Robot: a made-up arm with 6 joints. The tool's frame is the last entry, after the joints.
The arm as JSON. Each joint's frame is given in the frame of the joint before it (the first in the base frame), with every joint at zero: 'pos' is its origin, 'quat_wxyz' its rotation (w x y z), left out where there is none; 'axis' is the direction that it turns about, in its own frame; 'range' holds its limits. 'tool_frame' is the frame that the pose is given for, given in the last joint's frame.
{
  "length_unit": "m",
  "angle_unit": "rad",
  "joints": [
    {
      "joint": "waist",
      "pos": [
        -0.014,
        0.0,
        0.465
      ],
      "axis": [
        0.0,
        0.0,
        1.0
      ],
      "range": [
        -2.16,
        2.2
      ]
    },
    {
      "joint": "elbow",
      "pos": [
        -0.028,
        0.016,
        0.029
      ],
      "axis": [
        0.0,
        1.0,
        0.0
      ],
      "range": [
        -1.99,
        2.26
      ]
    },
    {
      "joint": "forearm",
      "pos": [
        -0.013,
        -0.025,
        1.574
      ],
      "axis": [
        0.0,
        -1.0,
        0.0
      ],
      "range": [
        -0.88,
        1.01
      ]
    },
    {
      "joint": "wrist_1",
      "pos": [
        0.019,
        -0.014,
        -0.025
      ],
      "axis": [
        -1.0,
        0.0,
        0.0
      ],
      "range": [
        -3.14,
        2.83
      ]
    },
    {
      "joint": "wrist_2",
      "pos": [
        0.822,
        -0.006,
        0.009
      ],
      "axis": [
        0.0,
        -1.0,
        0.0
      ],
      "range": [
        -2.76,
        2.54
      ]
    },
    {
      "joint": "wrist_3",
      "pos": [
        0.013,
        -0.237,
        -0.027
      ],
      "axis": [
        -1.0,
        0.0,
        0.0
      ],
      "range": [
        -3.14,
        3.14
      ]
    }
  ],
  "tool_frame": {
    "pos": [
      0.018,
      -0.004,
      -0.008
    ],
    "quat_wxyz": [
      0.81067,
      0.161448,
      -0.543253,
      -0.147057
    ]
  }
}
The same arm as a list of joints. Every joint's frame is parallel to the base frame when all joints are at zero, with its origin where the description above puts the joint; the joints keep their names.
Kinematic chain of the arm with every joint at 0, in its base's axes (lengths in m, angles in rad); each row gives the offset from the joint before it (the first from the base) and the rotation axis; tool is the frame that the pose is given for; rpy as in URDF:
waist: xyz -0.014 0 0.465 axis +z
elbow: xyz -0.028 0.016 0.029 axis +y
forearm: xyz -0.013 -0.025 1.574 axis -y
wrist_1: xyz 0.019 -0.014 -0.025 axis -x
wrist_2: xyz 0.822 -0.006 0.009 axis -y
wrist_3: xyz 0.013 -0.237 -0.027 axis -x
tool: xyz 0.018 -0.004 -0.008 rpy 0.8672 -0.9851 -0.846
Joint limits (rad, base to tool): -2.16..2.2 -1.99..2.26 -0.88..1.01 -3.14..2.83 -2.76..2.54 -3.14..3.14

